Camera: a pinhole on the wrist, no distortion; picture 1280 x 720 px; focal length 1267.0 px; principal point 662.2 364.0 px. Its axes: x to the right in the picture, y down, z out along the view. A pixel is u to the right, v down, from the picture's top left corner.
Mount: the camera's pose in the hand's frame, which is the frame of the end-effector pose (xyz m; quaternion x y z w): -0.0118 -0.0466 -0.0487 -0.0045 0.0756 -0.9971 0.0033
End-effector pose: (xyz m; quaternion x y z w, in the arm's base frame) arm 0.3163 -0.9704 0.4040 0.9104 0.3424 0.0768 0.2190
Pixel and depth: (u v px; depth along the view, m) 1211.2 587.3 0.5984
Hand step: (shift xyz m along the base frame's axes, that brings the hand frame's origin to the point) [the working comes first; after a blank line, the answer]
In the camera's frame: 0.2593 0.1055 0.5984

-0.1895 -0.1945 -0.5791
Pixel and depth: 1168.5 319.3 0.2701
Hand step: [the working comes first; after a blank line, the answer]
In the camera's frame: 0.1079 -0.0095 0.2701

-0.0708 -0.1007 -0.2312
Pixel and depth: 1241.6 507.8 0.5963
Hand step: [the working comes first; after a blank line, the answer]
In the camera's frame: 0.2727 0.0677 0.5963

-0.1765 -0.2299 -0.5653
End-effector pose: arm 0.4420 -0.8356 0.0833 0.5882 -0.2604 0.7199 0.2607
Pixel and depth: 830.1 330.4 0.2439
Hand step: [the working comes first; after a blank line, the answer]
In the camera's frame: 0.0323 -0.0065 0.2439

0.1975 -0.0786 -0.0025
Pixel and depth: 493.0 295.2 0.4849
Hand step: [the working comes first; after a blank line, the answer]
In the camera's frame: -0.0648 -0.0263 0.4849

0.3623 -0.2240 0.1376
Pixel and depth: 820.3 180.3 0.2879
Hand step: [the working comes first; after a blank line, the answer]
In the camera's frame: 0.0359 -0.0417 0.2879

0.2136 -0.1327 0.0007
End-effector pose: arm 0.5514 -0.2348 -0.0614 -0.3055 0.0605 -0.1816 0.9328
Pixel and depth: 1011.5 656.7 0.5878
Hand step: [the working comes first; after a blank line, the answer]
In the camera's frame: 0.1621 0.1358 0.5878

-0.1220 0.1419 0.5742
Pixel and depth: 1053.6 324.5 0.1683
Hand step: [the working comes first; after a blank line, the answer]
In the camera's frame: 0.0520 -0.0052 0.1683

-0.0513 0.0383 0.1357
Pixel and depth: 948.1 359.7 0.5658
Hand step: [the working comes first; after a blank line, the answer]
In the camera's frame: 0.1277 -0.0019 0.5658

-0.0492 0.2331 0.4904
